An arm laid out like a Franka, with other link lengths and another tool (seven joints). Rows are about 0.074 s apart.
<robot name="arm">
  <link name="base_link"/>
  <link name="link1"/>
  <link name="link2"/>
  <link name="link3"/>
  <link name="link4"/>
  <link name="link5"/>
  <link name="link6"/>
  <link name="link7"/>
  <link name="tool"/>
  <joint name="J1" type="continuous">
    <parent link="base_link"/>
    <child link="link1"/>
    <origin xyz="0 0 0.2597"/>
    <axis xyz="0 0 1"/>
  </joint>
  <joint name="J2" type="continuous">
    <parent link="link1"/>
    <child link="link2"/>
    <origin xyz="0 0 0"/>
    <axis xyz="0 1 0"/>
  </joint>
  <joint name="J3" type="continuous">
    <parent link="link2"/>
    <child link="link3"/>
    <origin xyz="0 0 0.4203"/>
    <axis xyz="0 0 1"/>
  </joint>
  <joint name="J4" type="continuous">
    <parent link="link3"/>
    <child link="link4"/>
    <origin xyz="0.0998 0 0"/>
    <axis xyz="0 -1 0"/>
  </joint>
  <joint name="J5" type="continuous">
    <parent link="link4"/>
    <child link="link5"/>
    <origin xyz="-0.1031 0 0.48"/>
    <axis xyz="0 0 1"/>
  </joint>
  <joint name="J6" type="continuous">
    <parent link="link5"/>
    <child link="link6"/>
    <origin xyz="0 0 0"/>
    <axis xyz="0 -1 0"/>
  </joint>
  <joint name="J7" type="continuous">
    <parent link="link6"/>
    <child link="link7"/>
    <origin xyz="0.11 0 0"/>
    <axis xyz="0 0 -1"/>
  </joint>
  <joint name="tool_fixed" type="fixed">
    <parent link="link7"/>
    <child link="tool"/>
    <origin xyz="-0.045 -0.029 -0.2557" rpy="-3.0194 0 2.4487"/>
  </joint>
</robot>
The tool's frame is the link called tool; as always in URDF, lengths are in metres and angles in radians. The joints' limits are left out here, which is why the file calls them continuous.
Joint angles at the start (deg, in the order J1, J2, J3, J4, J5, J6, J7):
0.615, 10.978, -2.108, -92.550, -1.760, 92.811, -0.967
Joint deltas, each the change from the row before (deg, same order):
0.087, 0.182, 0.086, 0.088, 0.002, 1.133, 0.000
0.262, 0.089, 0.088, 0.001, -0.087, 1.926, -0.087
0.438, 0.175, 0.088, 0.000, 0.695, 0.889, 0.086
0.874, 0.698, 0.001, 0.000, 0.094, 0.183, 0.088
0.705, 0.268, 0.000, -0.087, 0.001, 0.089, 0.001
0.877, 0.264, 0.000, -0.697, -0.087, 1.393, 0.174
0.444, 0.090, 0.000, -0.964, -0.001, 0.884, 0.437
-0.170, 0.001, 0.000, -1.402, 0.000, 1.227, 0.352
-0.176, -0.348, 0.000, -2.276, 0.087, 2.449, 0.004
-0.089, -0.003, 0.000, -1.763, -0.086, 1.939, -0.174
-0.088, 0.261, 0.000, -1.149, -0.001, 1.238, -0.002
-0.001, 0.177, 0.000, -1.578, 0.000, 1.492, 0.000
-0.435, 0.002, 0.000, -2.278, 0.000, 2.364, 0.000
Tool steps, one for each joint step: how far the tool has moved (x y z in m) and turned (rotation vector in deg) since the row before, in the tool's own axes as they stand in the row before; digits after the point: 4 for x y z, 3 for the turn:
-0.0035, 0.0055, -0.0009, -0.639, -0.842, -0.072
-0.0048, 0.0085, -0.0026, -1.059, -1.566, -0.255
0.0022, 0.0105, -0.0002, -0.952, -0.217, -0.340
0.0044, 0.0121, 0.0064, 0.339, 0.261, -0.821
0.0045, 0.0081, 0.0027, 0.235, 0.043, -0.715
0.0030, 0.0124, 0.0065, -0.123, -0.570, -0.661
0.0035, 0.0061, 0.0086, 0.146, 0.082, -0.034
-0.0005, -0.0001, 0.0124, 0.094, 0.215, 0.470
-0.0009, 0.0007, 0.0153, -0.428, -0.294, 0.198
-0.0011, 0.0011, 0.0148, -0.064, -0.193, -0.117
-0.0007, 0.0012, 0.0129, 0.104, 0.146, 0.040
0.0012, 0.0015, 0.0156, 0.164, 0.200, -0.058
-0.0014, -0.0026, 0.0200, -0.102, 0.036, 0.387

